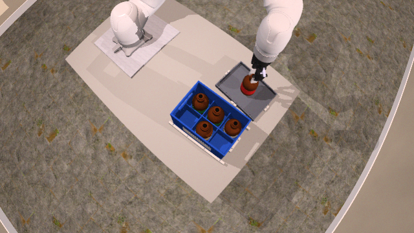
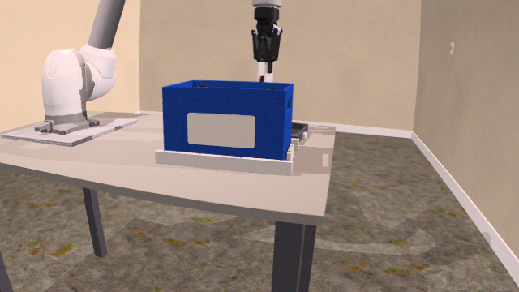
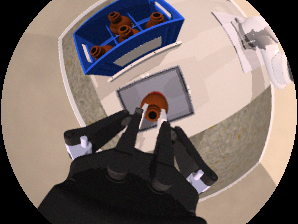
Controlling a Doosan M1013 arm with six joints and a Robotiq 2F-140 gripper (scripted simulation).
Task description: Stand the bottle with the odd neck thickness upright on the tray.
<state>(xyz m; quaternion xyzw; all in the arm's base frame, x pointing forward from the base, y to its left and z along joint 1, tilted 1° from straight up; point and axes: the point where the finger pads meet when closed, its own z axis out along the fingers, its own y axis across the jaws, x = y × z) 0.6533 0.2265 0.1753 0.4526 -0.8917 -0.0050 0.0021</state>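
Right now my hand is 9 cm above the bottle. From my hand the other things lie so: crate: 26 cm to the right, 11 cm below; then dark grey tray: 18 cm below.
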